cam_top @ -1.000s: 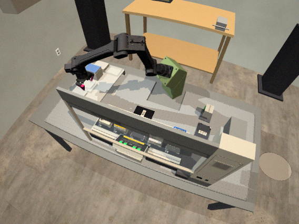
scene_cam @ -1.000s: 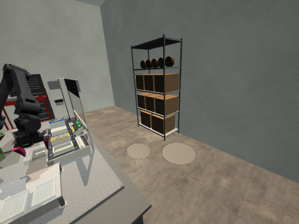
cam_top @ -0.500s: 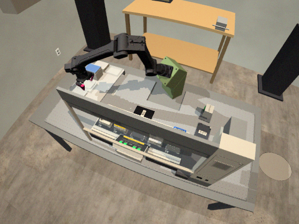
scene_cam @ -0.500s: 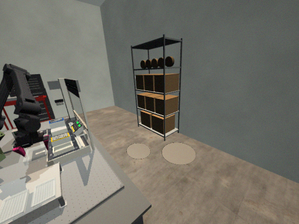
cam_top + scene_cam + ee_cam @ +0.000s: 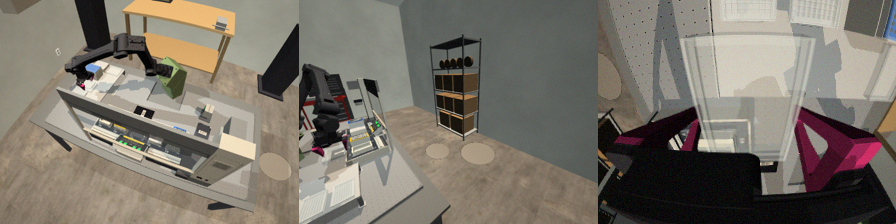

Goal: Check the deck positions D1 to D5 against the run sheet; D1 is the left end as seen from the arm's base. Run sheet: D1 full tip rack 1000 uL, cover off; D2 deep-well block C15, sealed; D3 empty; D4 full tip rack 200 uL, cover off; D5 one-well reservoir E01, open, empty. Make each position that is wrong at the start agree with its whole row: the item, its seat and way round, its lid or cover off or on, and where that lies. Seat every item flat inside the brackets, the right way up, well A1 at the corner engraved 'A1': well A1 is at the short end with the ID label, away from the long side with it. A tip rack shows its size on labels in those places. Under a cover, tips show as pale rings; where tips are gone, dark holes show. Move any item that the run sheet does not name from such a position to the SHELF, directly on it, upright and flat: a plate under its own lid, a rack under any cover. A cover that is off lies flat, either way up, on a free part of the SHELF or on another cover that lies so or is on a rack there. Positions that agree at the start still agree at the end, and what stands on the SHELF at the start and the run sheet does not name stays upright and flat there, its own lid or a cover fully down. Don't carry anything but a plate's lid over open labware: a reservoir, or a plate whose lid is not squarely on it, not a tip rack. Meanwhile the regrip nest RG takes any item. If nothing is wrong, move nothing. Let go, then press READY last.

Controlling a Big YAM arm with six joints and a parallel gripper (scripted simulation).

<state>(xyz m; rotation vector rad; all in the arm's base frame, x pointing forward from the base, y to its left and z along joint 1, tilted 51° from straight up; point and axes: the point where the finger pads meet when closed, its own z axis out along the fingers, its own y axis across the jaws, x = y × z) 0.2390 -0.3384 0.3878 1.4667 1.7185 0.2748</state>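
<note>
The clear tip-rack cover is right at my hand. Also, from my hand: yellow-labelled tip rack (34 cm to the left, 12 cm below, 12 cm ahead); one-well reservoir (21 cm to the left, 15 cm below, 11 cm ahead); pale shelf (17 cm behind, 16 cm below, 6 cm to the right).
</note>
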